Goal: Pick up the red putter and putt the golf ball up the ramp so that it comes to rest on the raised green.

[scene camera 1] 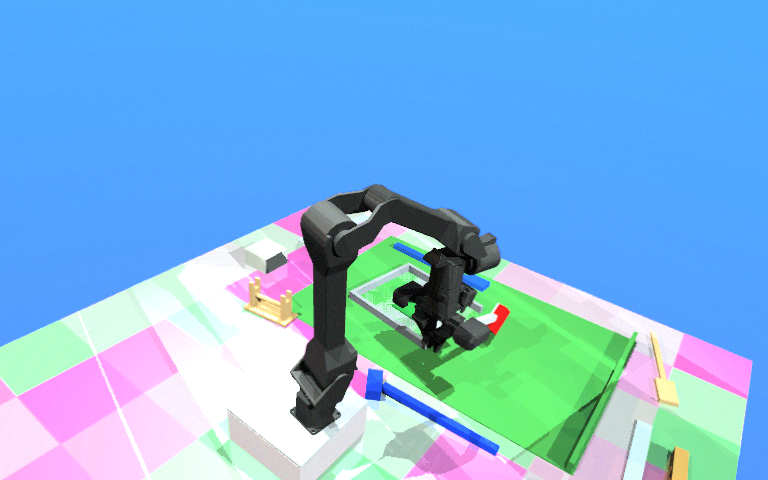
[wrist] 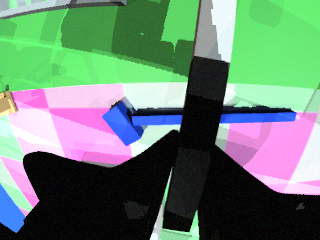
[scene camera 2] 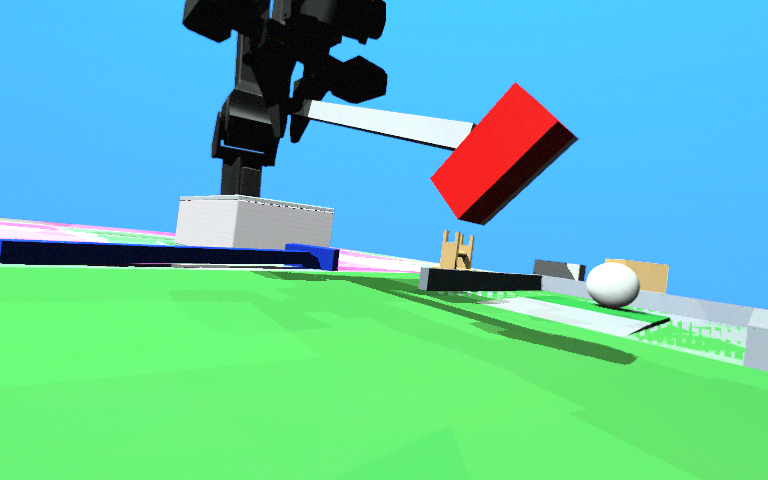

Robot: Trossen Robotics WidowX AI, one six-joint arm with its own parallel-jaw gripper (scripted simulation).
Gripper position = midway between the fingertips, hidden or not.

The gripper [scene camera 2: 287, 140] carries a red putter. Also in view: a white golf ball [scene camera 2: 613, 285] and a white box [scene camera 1: 266, 255].
The white box also shows in scene camera 2 [scene camera 2: 541, 267]. The gripper also shows in scene camera 1 [scene camera 1: 432, 349] and in the wrist view [wrist: 186, 138]. Scene camera 1 does not show the white golf ball, which is hidden by the gripper. The wrist view misses the white golf ball: it is out of frame.
